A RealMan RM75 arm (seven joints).
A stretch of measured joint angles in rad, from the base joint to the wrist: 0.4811 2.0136 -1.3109 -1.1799 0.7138 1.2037 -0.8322; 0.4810 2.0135 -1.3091 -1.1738 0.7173 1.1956 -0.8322; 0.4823 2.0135 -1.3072 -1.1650 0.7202 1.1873 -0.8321; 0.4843 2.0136 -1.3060 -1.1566 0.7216 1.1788 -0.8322; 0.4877 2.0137 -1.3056 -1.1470 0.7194 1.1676 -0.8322; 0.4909 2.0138 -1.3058 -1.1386 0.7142 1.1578 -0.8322; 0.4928 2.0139 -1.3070 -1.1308 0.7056 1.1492 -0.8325; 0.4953 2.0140 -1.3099 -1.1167 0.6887 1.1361 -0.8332; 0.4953 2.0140 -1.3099 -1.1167 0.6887 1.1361 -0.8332; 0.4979 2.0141 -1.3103 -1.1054 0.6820 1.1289 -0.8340; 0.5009 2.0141 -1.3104 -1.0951 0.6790 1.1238 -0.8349; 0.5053 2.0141 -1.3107 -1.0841 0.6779 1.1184 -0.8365; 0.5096 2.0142 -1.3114 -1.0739 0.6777 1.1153 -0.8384; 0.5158 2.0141 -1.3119 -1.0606 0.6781 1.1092 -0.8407; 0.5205 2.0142 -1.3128 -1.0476 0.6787 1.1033 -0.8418; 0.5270 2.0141 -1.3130 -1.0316 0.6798 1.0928 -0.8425; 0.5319 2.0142 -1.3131 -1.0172 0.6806 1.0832 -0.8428; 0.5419 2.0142 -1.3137 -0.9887 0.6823 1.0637 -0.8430; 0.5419 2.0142 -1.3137 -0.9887 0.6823 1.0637 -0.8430; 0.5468 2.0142 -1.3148 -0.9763 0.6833 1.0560 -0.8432
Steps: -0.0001 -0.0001 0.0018 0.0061 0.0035 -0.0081 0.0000; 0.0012 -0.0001 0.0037 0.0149 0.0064 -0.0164 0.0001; 0.0032 0.0000 0.0049 0.0233 0.0078 -0.0249 0.0000; 0.0066 0.0001 0.0053 0.0329 0.0056 -0.0361 0.0000; 0.0098 0.0002 0.0051 0.0413 0.0004 -0.0459 0.0000; 0.0117 0.0003 0.0039 0.0491 -0.0082 -0.0545 -0.0003; 0.0142 0.0004 0.0010 0.0632 -0.0251 -0.0676 -0.0010; 0.0142 0.0004 0.0010 0.0632 -0.0251 -0.0676 -0.0010; 0.0168 0.0005 0.0006 0.0745 -0.0318 -0.0748 -0.0018; 0.0198 0.0005 0.0005 0.0848 -0.0348 -0.0799 -0.0027; 0.0242 0.0005 0.0002 0.0958 -0.0359 -0.0853 -0.0043; 0.0285 0.0006 -0.0005 0.1060 -0.0361 -0.0884 -0.0062; 0.0347 0.0005 -0.0010 0.1193 -0.0357 -0.0945 -0.0085; 0.0394 0.0006 -0.0019 0.1323 -0.0351 -0.1004 -0.0096; 0.0459 0.0005 -0.0021 0.1483 -0.0340 -0.1109 -0.0103; 0.0508 0.0006 -0.0022 0.1627 -0.0332 -0.1205 -0.0106; 0.0608 0.0006 -0.0028 0.1912 -0.0315 -0.1400 -0.0108; 0.0608 0.0006 -0.0028 0.1912 -0.0315 -0.1400 -0.0108; 0.0657 0.0006 -0.0039 0.2036 -0.0305 -0.1477 -0.0110
